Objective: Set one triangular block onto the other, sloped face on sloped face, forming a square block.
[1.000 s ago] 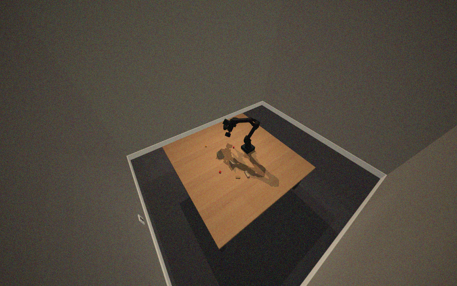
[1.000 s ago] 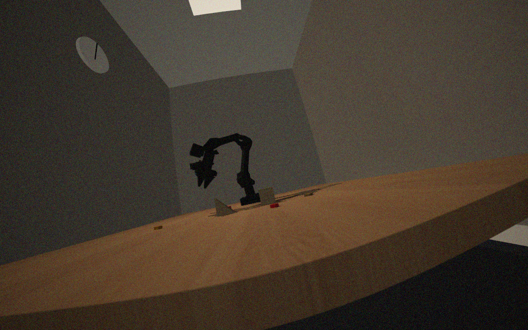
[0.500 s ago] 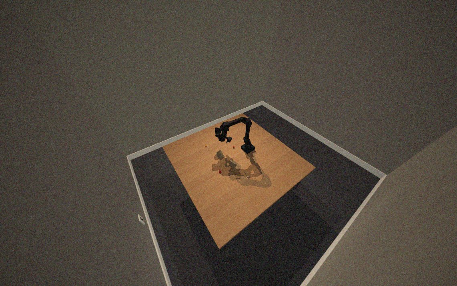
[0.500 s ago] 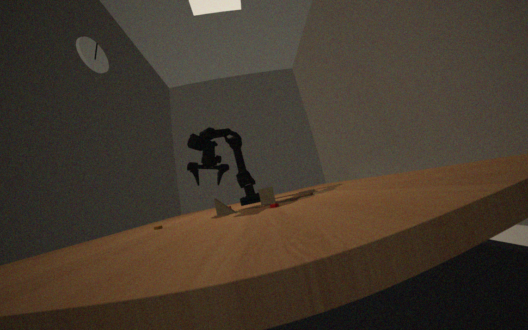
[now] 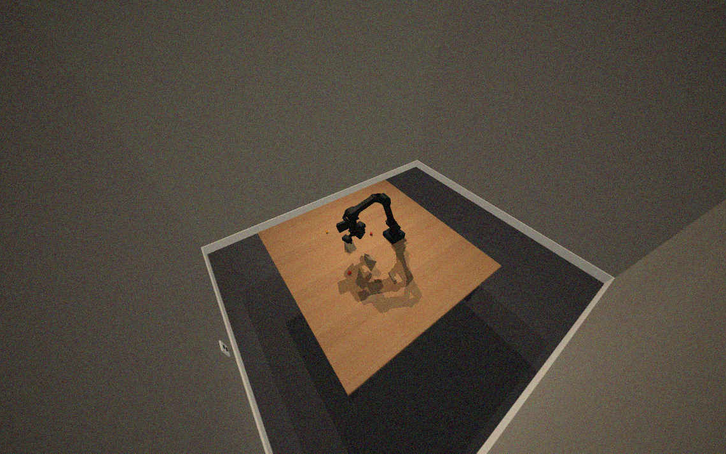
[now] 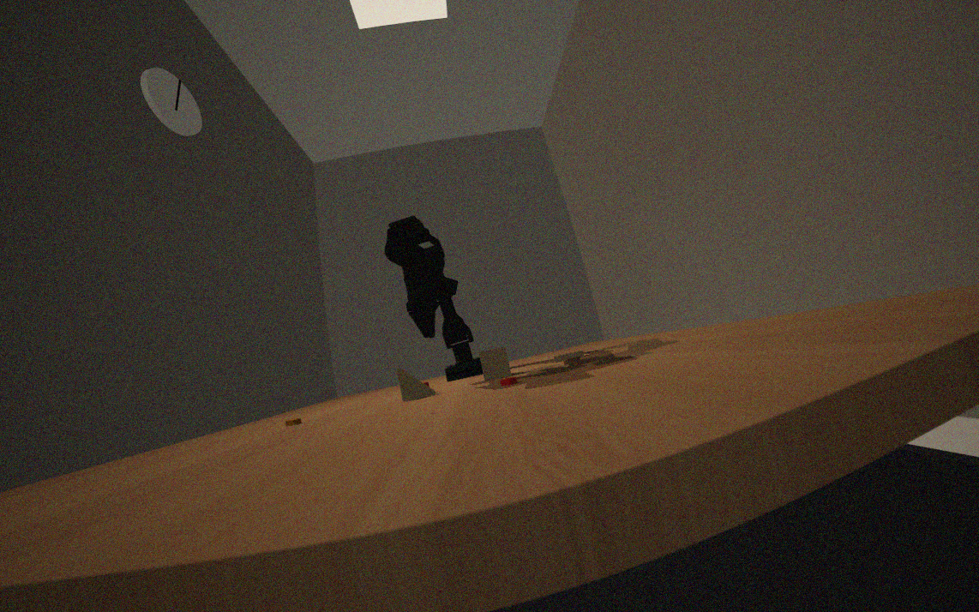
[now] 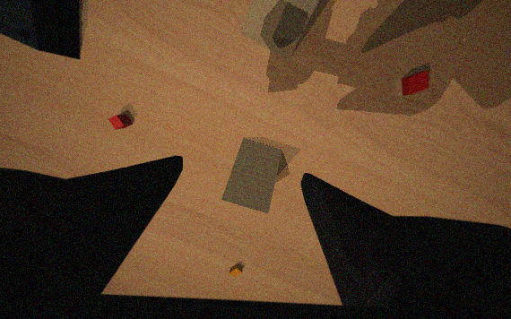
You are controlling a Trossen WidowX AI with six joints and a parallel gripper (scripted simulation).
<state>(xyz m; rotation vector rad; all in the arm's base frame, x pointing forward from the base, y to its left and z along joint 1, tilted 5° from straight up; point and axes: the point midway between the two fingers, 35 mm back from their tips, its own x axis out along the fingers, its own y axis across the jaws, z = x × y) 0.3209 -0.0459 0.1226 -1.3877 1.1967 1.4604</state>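
My gripper tip is 2 cm past the pale wooden block, 13 cm to the right of it and 11 cm above it. The rest, counted from my gripper tip: red cube: 19 cm behind, 7 cm to the right, 11 cm below; yellow piece: 8 cm ahead, 28 cm to the right, 12 cm below; small tan bar: 2 cm ahead, 30 cm to the left, 12 cm below.
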